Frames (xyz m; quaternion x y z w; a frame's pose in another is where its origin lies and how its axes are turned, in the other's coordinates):
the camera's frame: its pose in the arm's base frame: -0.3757 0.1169 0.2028 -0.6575 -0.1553 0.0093 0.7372
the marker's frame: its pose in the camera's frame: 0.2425 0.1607 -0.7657 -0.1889 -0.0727 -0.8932 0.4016
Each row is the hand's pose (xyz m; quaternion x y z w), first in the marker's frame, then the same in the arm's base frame.
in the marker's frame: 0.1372 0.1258 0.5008 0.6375 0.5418 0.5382 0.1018
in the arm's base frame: 0.0829 -0.0267 0.1460 0.0461 -0.2439 0.3326 0.9098
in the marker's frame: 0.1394 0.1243 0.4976 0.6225 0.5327 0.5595 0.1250
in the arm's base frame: 0.0799 -0.0296 0.1465 0.0166 -0.2466 0.3132 0.9170
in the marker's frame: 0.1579 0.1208 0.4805 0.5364 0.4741 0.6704 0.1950
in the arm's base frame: 0.0613 -0.0437 0.1566 -0.1319 -0.2218 0.2422 0.9353
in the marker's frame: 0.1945 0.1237 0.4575 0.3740 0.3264 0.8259 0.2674
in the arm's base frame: 0.0314 -0.0605 0.1830 -0.3820 -0.1534 0.1469 0.8994
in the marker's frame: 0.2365 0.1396 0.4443 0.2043 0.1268 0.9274 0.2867
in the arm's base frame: 0.0057 -0.0661 0.2217 -0.6143 -0.0659 0.0848 0.7818
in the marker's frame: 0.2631 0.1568 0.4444 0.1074 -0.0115 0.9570 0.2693
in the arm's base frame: -0.0056 -0.0610 0.2508 -0.7349 -0.0076 0.0690 0.6746
